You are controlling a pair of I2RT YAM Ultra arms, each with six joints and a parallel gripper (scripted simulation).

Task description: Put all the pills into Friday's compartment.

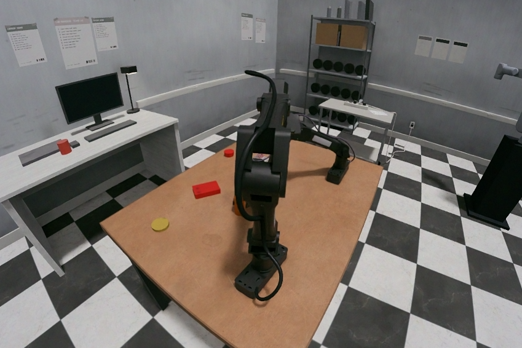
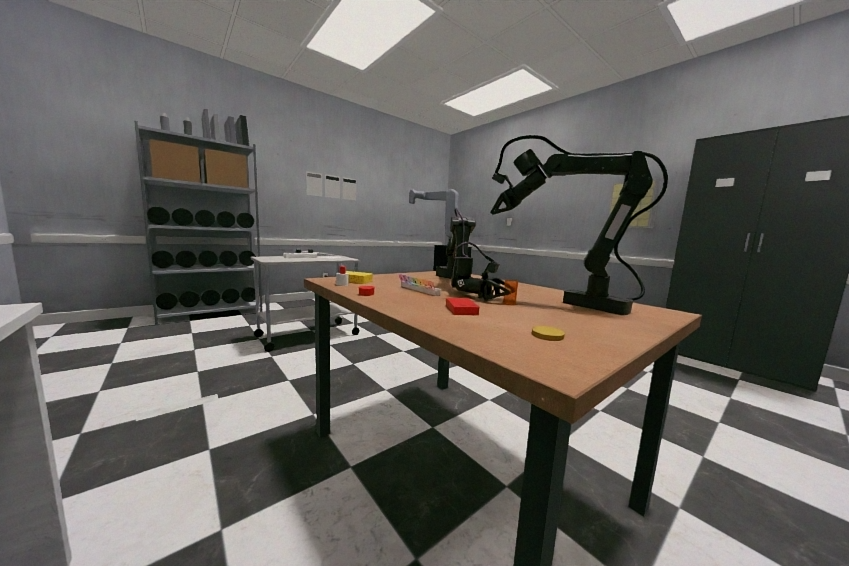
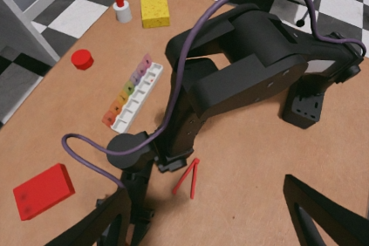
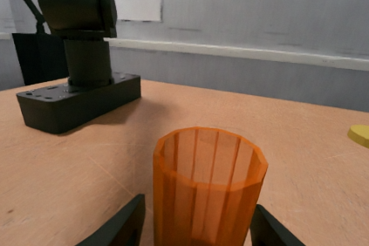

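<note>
The orange pill bottle lies 2 cm below my right hand.
</note>
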